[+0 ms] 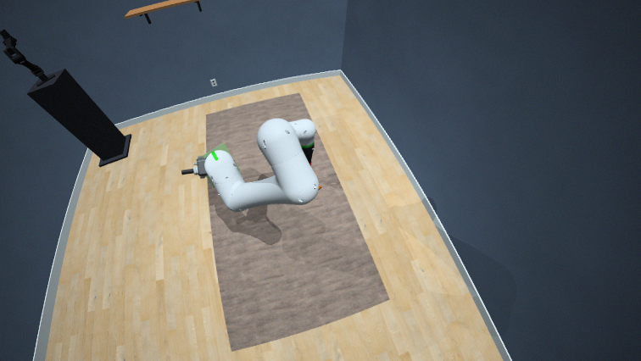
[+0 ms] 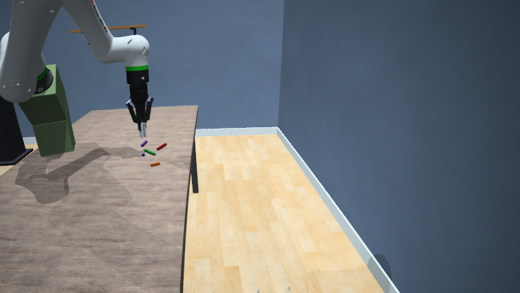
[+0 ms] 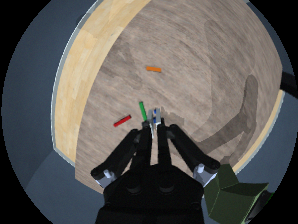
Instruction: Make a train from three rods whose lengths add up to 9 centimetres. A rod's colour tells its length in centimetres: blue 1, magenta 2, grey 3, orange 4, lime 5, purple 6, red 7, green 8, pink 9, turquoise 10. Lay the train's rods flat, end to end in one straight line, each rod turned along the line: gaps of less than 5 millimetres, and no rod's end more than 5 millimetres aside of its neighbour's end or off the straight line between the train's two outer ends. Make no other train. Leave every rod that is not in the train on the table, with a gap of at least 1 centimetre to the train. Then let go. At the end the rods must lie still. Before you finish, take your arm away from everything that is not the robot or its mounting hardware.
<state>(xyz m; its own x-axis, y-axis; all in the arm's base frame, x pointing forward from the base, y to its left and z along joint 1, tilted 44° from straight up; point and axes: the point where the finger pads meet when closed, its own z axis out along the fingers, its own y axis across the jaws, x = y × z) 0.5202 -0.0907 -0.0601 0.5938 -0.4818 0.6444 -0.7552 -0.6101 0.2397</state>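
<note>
My hand is 10 mm short of the green rod, 50 mm to the right of it and 130 mm above it. Round my hand: red rod: 60 mm ahead, 110 mm to the left, 130 mm below; then purple rod: 40 mm behind, 170 mm to the left, 130 mm below; then orange rod: 50 mm ahead, 80 mm to the right, 130 mm below.
</note>
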